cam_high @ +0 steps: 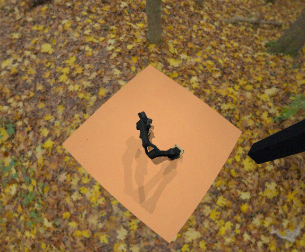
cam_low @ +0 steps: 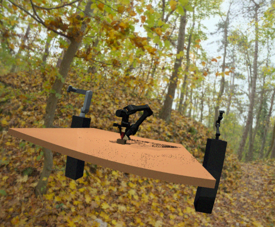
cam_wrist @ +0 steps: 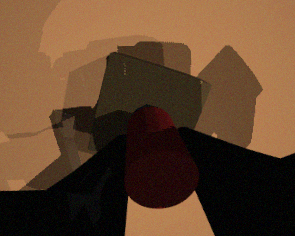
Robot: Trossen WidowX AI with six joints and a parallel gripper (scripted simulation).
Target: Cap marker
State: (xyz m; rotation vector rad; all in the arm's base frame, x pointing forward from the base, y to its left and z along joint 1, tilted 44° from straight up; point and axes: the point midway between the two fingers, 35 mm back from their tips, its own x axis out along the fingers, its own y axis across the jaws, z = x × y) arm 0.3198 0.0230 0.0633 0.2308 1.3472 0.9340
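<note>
Now: the red marker cap 1 cm above my gripper tip.
</note>
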